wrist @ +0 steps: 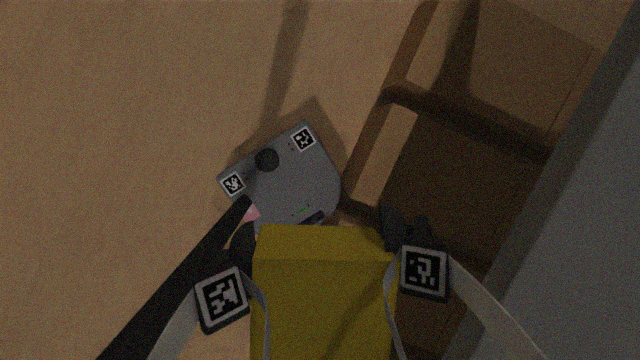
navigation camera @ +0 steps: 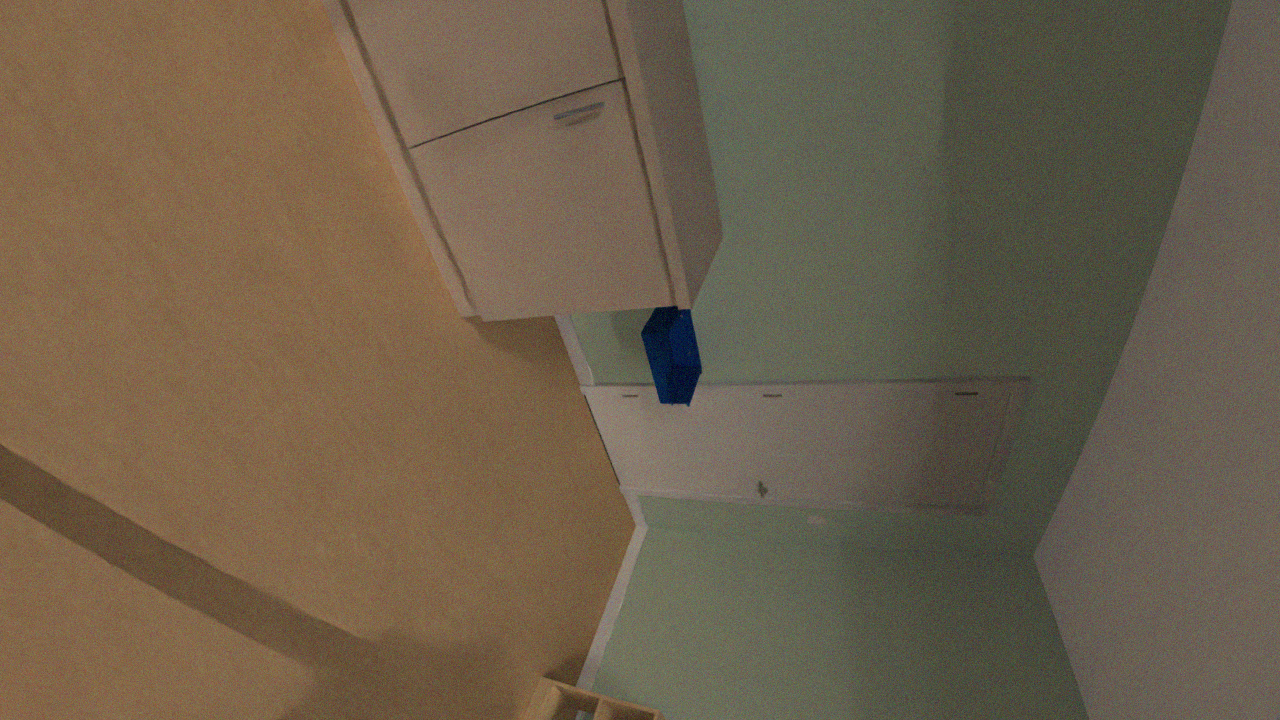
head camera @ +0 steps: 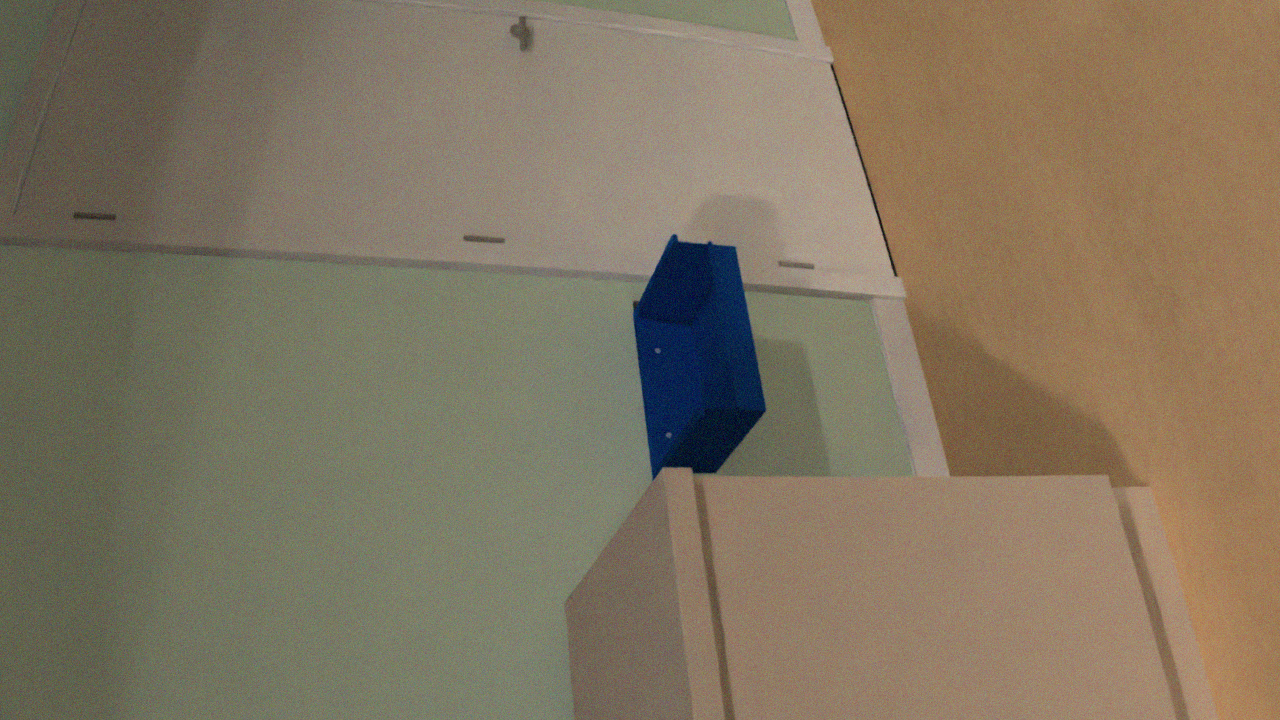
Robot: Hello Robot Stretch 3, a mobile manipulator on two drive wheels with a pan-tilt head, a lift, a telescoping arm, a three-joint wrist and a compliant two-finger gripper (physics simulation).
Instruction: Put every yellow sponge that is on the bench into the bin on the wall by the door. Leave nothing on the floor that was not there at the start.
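Places are measured from the robot's base along level axes (x down, y right, z back), in millimetres.
Pixels of known places: gripper, fingertip midpoint: (wrist: 317,236); robot's base, link origin: (wrist: 272,156).
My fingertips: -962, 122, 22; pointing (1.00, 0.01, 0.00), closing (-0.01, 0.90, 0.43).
Note:
Ahead of a thing's pixels: the offset from my fingertips to its top centre, as dx, dy, dz. "*": to the spot under its first point. Level surfaces: height alone.
A yellow sponge @(* -51, -8, +12) (wrist: 322,310) is between the fingers of my gripper (wrist: 317,236) in the wrist view, one fingertip at each side. The gripper is shut on it. The blue bin @(+263, -286, -1897) (head camera: 735,331) (navigation camera: 671,353) is fixed to the green wall beside the white door (head camera: 402,134) (navigation camera: 832,447); its near end is partly hidden by the cabinet, and its bottom is not fully visible. The grey bench top @(dx +48) (wrist: 580,225) runs down the right of the wrist view. The gripper and sponge do not show in the head or navigation views.
A pale cabinet (head camera: 895,582) (navigation camera: 546,214) stands close beside the bin. My base (wrist: 305,180) is on the floor near brown wooden units (wrist: 450,185) at the bench. A pink patch (wrist: 251,213) shows by the base. A wooden shelf (navigation camera: 543,694) is at the bottom of the navigation view.

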